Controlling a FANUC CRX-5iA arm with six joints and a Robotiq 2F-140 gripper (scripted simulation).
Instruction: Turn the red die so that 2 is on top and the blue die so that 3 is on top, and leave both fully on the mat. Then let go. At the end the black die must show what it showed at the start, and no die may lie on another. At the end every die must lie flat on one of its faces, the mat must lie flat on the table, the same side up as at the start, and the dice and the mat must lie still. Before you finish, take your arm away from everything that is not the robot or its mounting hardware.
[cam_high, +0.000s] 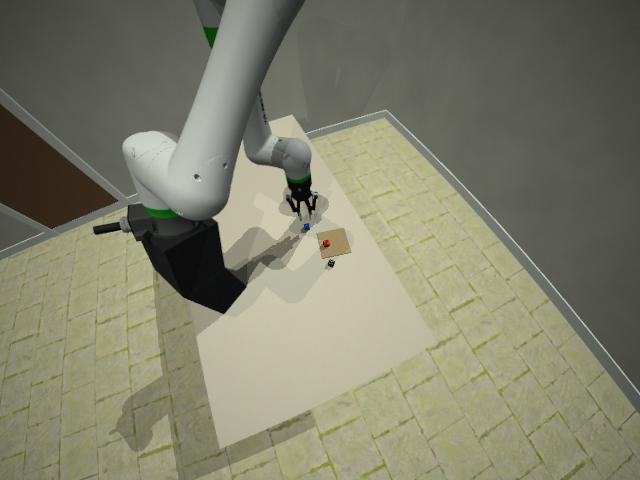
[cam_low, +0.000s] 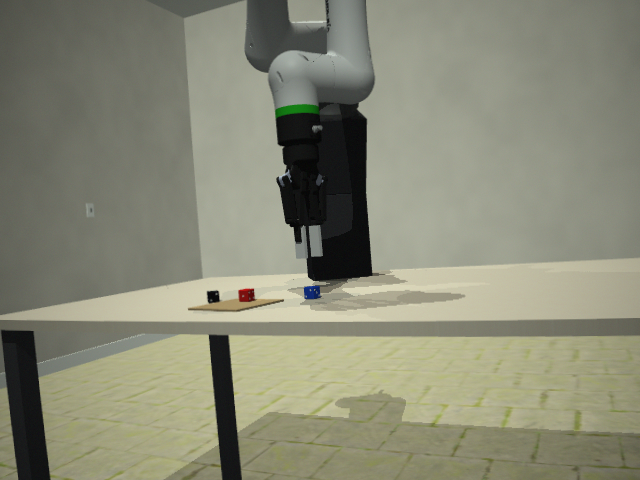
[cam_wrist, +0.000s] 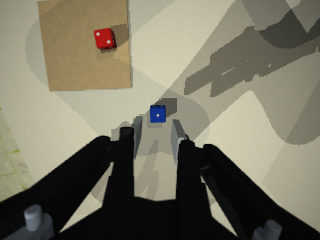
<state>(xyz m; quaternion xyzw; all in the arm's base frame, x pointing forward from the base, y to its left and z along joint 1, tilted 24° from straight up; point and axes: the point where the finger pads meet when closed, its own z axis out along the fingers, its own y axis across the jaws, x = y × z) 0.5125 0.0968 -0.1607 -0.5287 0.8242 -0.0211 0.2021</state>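
The blue die lies 110 mm below my hand. Also, from my hand: red die: 40 mm ahead, 130 mm to the right, 100 mm below; black die: 10 mm ahead, 230 mm to the right, 110 mm below; brown mat: 70 mm ahead, 140 mm to the right, 120 mm below.
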